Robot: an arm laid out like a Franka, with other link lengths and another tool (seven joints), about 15 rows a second.
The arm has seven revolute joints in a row. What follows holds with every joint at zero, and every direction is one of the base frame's. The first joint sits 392.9 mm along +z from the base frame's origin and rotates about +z. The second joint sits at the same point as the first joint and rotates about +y. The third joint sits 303.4 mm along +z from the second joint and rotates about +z. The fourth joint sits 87.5 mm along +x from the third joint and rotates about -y. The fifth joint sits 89.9 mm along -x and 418.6 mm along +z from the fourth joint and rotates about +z. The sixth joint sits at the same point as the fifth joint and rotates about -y. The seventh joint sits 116.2 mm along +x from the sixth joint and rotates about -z. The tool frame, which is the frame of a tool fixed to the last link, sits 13 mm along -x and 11 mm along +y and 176.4 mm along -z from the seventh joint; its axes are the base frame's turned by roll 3.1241, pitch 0 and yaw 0.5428 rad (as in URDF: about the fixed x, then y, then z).
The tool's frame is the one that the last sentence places.
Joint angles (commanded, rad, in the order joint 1, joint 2, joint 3, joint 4, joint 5, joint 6, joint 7), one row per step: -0.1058, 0.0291, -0.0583, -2.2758, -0.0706, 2.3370, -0.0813; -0.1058, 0.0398, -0.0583, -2.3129, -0.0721, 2.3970, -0.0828; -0.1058, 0.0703, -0.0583, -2.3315, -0.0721, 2.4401, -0.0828; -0.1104, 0.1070, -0.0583, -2.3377, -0.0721, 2.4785, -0.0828; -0.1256, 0.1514, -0.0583, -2.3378, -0.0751, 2.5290, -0.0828; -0.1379, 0.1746, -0.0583, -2.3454, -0.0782, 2.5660, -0.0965; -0.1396, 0.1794, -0.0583, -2.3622, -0.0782, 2.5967, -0.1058
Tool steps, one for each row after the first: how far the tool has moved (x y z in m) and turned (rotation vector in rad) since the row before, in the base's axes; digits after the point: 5 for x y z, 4 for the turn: -0.00520, 0.00154, -0.01721, -0.0008, -0.0120, 0.0057; -0.00363, 0.00101, -0.02122, 0.0015, 0.0059, 0.0022; -0.00131, -0.00213, -0.01937, 0.0007, 0.0045, -0.0026; 0.00043, -0.00848, -0.01968, -0.0025, -0.0055, -0.0102; -0.00238, -0.00652, -0.01236, -0.0025, -0.0050, 0.0058; -0.00354, 0.00000, -0.00644, -0.0005, -0.0086, 0.0091
